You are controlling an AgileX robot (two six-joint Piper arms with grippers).
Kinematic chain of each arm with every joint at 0, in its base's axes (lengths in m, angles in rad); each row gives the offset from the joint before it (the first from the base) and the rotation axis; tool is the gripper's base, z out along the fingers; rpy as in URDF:
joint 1: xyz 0 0 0.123 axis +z
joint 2: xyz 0 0 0 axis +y
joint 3: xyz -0.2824 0 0.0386 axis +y
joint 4: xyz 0.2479 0 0.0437 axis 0.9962 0 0.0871
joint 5: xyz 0 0 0 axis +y
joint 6: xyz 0.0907 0 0.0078 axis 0.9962 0 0.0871
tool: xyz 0 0 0 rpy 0 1.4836 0
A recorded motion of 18 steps. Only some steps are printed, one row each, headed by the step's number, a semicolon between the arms.
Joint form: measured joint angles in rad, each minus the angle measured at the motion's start. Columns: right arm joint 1, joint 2, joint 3, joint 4, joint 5, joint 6; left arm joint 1, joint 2, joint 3, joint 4, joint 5, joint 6.
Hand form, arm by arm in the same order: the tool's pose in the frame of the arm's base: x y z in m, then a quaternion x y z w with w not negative. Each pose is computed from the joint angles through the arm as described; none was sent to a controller.
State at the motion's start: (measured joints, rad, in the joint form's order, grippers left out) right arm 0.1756 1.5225 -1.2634 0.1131 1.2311 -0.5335; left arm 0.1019 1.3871 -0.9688 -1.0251 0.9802 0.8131
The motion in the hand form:
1: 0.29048 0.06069 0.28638 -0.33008 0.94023 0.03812 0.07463; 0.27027 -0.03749 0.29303 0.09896 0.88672 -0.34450 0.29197
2: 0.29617 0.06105 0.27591 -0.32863 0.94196 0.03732 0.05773; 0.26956 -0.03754 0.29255 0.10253 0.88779 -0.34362 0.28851
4: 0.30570 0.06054 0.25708 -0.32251 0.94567 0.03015 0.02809; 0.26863 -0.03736 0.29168 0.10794 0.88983 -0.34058 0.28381
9: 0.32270 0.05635 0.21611 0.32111 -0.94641 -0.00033 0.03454; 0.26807 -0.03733 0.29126 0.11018 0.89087 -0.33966 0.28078
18: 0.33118 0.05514 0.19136 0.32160 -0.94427 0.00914 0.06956; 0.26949 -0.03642 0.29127 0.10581 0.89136 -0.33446 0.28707
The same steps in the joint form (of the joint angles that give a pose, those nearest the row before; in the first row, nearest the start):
1: 0.0000 0.0339 0.0000 -0.0079 0.0000 0.0054; 0.0000 0.0000 0.0000 0.0051 0.0069 -0.0008
2: 0.0000 0.0688 0.0000 -0.0154 -0.0019 0.0097; 0.0000 0.0000 0.0000 0.0128 0.0136 -0.0008
4: 0.0000 0.1300 -0.0005 -0.0406 -0.0073 0.0287; 0.0000 0.0000 0.0000 0.0270 0.0212 -0.0008
9: 0.0000 0.2586 -0.0022 -0.1235 -0.0202 0.0589; 0.0000 0.0000 0.0000 0.0340 0.0262 -0.0023
18: 0.0000 0.3377 -0.0087 -0.1550 -0.0260 0.0702; 0.0000 0.0000 0.0000 0.0340 0.0077 -0.0030

